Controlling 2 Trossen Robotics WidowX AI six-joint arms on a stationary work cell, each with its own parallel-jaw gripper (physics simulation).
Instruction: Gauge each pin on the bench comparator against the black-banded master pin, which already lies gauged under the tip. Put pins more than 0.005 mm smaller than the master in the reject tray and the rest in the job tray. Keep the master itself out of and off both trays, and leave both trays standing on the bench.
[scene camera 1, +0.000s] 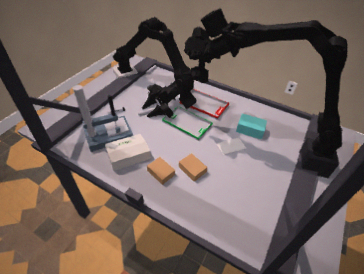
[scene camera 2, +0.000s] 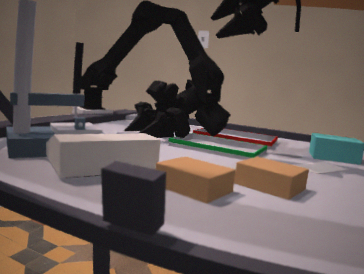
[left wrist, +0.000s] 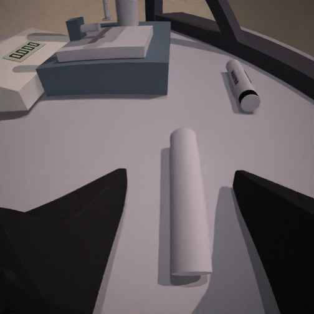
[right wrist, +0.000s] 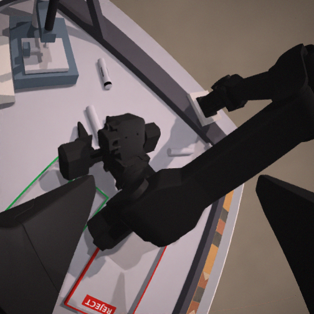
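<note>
My left gripper (scene camera 1: 146, 111) (scene camera 2: 135, 131) (left wrist: 181, 177) is open, its fingers on either side of a plain pale pin (left wrist: 189, 200) (right wrist: 92, 119) lying on the bench. The black-banded master pin (left wrist: 242, 86) (right wrist: 104, 73) lies on the bench beside the blue comparator (scene camera 1: 95, 140) (left wrist: 107, 75) (right wrist: 70, 77); no pin shows on its white stage. Another pale pin (right wrist: 181, 151) lies near the back rail. The green-rimmed tray (scene camera 1: 182, 129) (scene camera 2: 217, 148) and red reject tray (scene camera 1: 223, 110) (scene camera 2: 235, 138) (right wrist: 98, 304) stand on the bench. My right gripper (scene camera 2: 215, 28) is open, high above the bench.
The white readout box (scene camera 1: 129, 154) (scene camera 2: 105, 155) stands in front of the comparator. Two orange blocks (scene camera 1: 161, 170) (scene camera 1: 193, 167), a teal block (scene camera 1: 251, 126) (scene camera 2: 336, 148), and a pale flat piece (scene camera 1: 232, 146) lie on the bench. A dark block (scene camera 1: 134, 195) (scene camera 2: 133, 197) stands at the front edge.
</note>
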